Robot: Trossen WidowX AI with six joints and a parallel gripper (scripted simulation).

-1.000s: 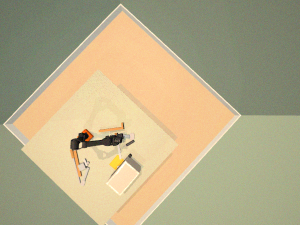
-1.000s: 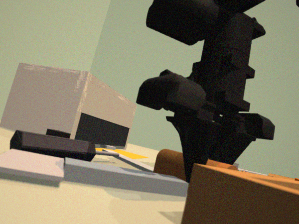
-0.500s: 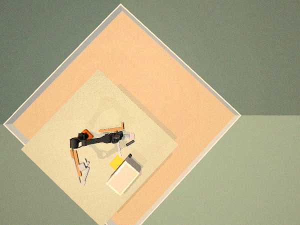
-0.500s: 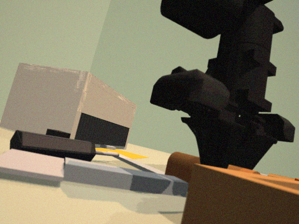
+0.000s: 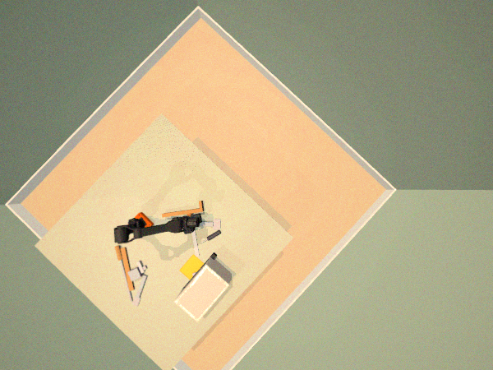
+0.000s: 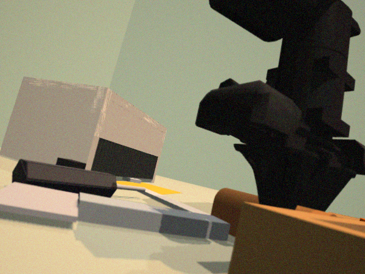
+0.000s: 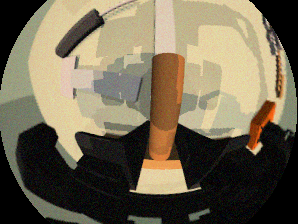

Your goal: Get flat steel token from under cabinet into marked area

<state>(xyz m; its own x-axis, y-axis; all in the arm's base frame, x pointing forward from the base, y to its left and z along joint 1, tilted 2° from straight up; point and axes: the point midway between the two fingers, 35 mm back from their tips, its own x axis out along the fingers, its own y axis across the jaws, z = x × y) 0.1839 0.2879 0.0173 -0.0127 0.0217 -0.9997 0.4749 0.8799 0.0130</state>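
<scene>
Right now my gripper tip is 19 cm short of the dark screwdriver and 1 cm to the right of it. From my gripper tip the other things lie so: token: 33 cm ahead, 22 cm to the right, 1 cm below; then orange stick: 57 cm to the right, 1 cm ahead.
</scene>
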